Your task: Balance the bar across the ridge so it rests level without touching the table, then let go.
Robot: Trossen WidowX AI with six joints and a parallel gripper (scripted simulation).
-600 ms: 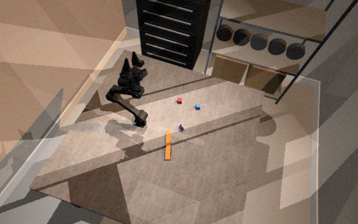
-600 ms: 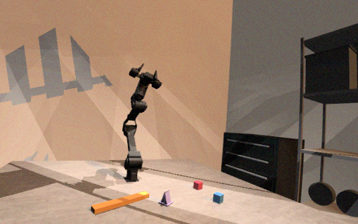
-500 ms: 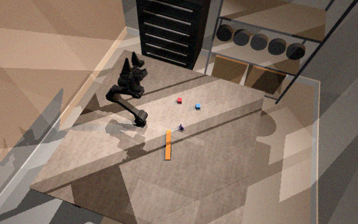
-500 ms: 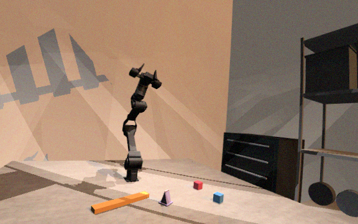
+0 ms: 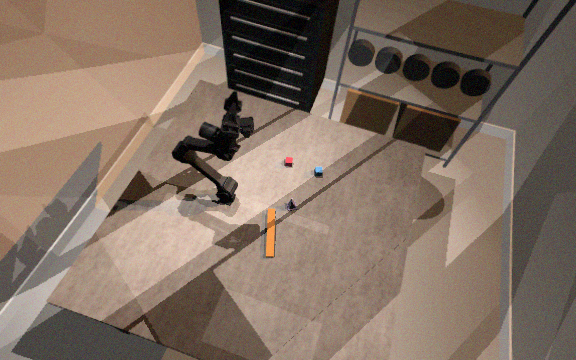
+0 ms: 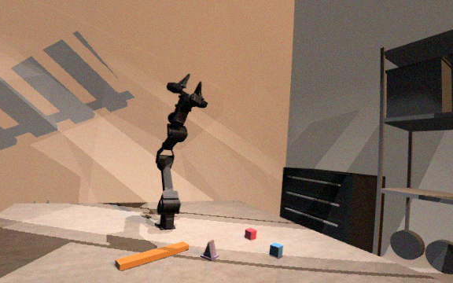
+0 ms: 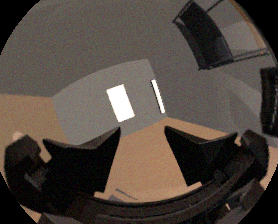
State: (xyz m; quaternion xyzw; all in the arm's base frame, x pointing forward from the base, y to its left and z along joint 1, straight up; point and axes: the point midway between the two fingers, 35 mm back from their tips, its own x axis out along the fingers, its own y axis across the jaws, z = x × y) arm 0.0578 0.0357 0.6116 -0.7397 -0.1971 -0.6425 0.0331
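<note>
Right now my gripper tip is 64 cm above the bar, 19 cm short of it and 14 cm to the left of it. Also, from my gripper tip: blue cube (63 cm below, 30 cm ahead, 24 cm to the left); red cube (63 cm below, 25 cm to the left, 15 cm ahead).
</note>
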